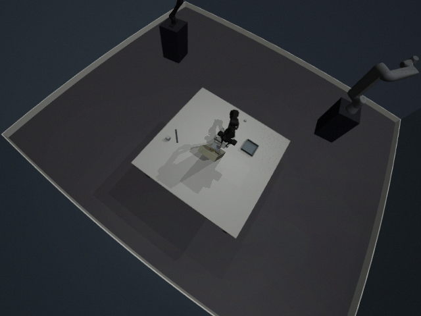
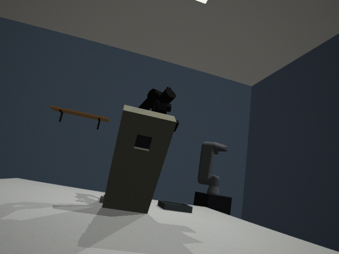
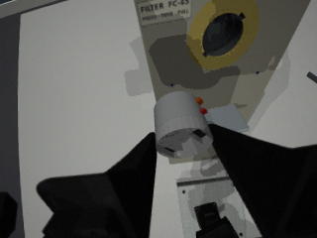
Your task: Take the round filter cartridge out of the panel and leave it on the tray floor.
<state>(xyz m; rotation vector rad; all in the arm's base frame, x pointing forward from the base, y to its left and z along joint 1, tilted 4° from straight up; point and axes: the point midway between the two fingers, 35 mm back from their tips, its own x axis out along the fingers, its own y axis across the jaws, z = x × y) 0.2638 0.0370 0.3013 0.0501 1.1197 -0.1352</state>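
Right now my gripper tip is 280 mm past the square tray, 260 mm to the right of it and 300 mm above it. From my gripper tip the other things lie so: round filter cartridge right at my gripper tip; small white piece 70 mm ahead, 590 mm to the right, 290 mm below.
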